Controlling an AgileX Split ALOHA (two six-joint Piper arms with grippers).
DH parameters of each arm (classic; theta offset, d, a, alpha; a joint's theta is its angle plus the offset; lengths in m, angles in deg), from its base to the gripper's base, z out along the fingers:
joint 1: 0 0.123 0 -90
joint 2: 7.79 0 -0.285 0
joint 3: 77.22 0 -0.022 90
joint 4: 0 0.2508 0 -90
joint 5: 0 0 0.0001 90
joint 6: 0 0.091 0 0
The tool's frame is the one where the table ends.
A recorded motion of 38 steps. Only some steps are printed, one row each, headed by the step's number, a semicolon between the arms.
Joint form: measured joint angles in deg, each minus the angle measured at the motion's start. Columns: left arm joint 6, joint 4, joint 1, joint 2, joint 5, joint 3; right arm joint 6, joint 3, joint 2, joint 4, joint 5, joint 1.
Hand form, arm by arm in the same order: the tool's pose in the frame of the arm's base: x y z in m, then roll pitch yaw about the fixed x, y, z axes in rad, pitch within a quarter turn. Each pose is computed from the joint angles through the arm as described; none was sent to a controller.
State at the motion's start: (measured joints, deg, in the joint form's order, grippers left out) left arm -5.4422 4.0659 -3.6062 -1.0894 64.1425 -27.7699; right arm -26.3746 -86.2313 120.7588 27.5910 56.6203 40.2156
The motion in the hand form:
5: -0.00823 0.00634 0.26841 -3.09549 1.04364 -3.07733; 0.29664 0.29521 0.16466 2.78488 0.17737 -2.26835
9: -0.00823 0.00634 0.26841 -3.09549 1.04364 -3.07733; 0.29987 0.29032 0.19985 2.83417 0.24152 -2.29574
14: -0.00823 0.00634 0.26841 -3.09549 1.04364 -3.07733; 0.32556 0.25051 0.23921 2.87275 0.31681 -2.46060
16: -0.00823 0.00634 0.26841 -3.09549 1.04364 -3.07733; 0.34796 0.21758 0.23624 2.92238 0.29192 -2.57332
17: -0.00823 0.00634 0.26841 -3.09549 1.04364 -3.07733; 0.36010 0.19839 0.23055 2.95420 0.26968 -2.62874
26: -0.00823 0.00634 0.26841 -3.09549 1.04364 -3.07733; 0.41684 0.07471 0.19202 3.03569 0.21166 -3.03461
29: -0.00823 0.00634 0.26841 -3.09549 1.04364 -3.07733; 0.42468 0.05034 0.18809 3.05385 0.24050 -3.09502
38: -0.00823 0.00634 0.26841 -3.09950 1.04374 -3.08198; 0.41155 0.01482 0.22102 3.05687 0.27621 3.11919
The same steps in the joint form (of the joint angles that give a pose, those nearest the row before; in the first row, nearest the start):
5: 0.00 0.00 0.00 0.00 0.00 0.00; 1.64 -1.12 -0.38 -1.66 1.72 0.00
9: 0.00 0.00 0.00 0.00 0.00 0.00; 5.18 -2.70 -4.48 -4.66 2.13 -0.31
14: 0.00 0.00 0.00 0.00 0.00 0.00; 10.50 -3.59 -9.55 -7.60 1.87 -6.34
16: 0.00 0.00 0.00 0.00 0.00 0.00; 14.41 -3.59 -9.36 -11.64 1.87 -11.18
17: 0.00 0.00 0.00 0.00 0.00 0.00; 16.19 -3.59 -8.68 -14.04 1.98 -13.90
26: 0.00 0.00 0.00 0.00 0.00 0.00; 25.38 -3.59 -3.44 -20.94 -1.35 -31.23
29: 0.00 0.00 0.00 0.00 0.00 0.00; 26.25 -3.59 -2.83 -22.25 -3.65 -34.36
38: 0.13 0.00 0.00 0.00 0.00 0.00; 25.76 -1.89 -8.51 -22.47 -1.66 -39.08

